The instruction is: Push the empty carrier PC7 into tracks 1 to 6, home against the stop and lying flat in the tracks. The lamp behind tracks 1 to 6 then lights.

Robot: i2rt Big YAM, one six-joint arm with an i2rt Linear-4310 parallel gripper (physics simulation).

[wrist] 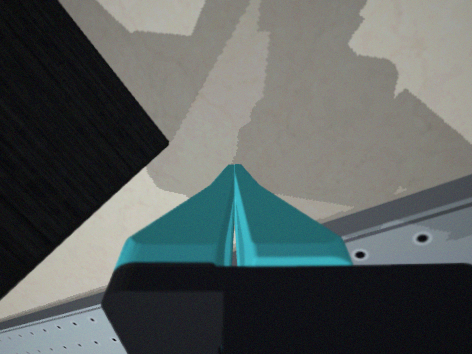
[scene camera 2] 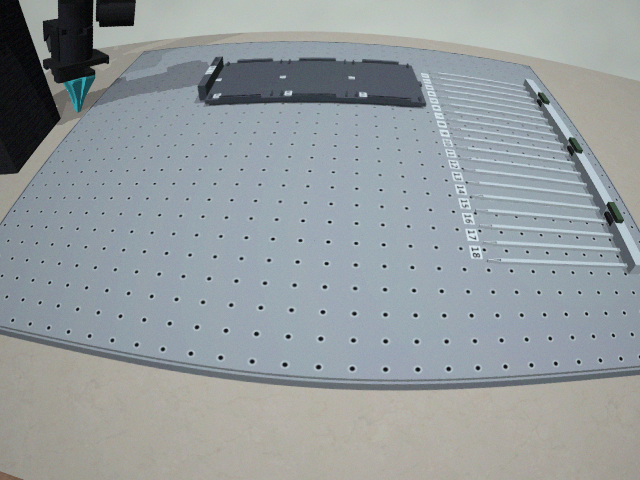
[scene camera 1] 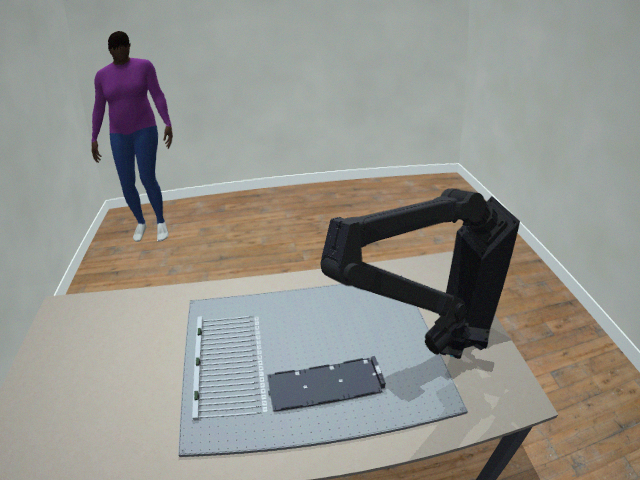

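Pixels of known places: gripper, fingertip midpoint: [wrist: 234,176] [scene camera 2: 77,111] [scene camera 1: 452,355]; arm's base, origin of the base link: [scene camera 1: 487,225].
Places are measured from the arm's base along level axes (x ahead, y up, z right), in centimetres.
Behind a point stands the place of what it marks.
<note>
The flat dark carrier PC7 [scene camera 1: 323,395] {x 52.4, y -38.8, z -10.5 cm} [scene camera 2: 315,77] {x 51.0, y -38.9, z -6.2 cm} lies on the pegboard. Its raised end wall [scene camera 2: 210,80] {x 35.4, y -37.5, z -5.2 cm} faces the arm's base; its other end is close to the number labels at the mouths of tracks 1 to 6, outside the rails. The white stop bar [scene camera 1: 195,377] {x 87.4, y -38.3, z 5.5 cm} [scene camera 2: 593,178] {x 85.0, y -38.4, z 18.5 cm} runs across the rails' far ends. The lamp behind tracks 1 to 6 [scene camera 1: 196,395] {x 87.7, y -37.7, z -2.0 cm} [scene camera 2: 543,98] {x 87.4, y -37.8, z -1.1 cm} looks dark green, unlit. My gripper [scene camera 2: 78,110] {x 9.2, y -41.1, z -9.0 cm} [wrist: 234,176] {x 9.2, y -41.1, z -9.0 cm} is shut and empty, its teal tips pointing down above the table beside the board's edge, well apart from the carrier. The fingers are mostly hidden in scene camera 1.
The black base column [scene camera 1: 478,279] {x 5.8, y -12.2, z -7.6 cm} [scene camera 2: 20,103] {x 5.6, y -33.1, z 0.7 cm} [wrist: 65,130] {x 3.7, y -37.0, z -7.7 cm} stands close beside my gripper. The pegboard [scene camera 1: 320,434] {x 57.0, y -39.9, z -22.4 cm} [scene camera 2: 310,258] {x 48.6, y -39.9, z 27.6 cm} lies on the beige table [scene camera 1: 103,361] {x 120.8, y -41.3, z 21.5 cm}. Two more dark green lamps [scene camera 1: 197,361] {x 86.0, y -37.8, z 11.4 cm} [scene camera 1: 199,331] {x 84.1, y -37.8, z 24.8 cm} sit along the bar. A person [scene camera 1: 129,98] stands beyond the table.
</note>
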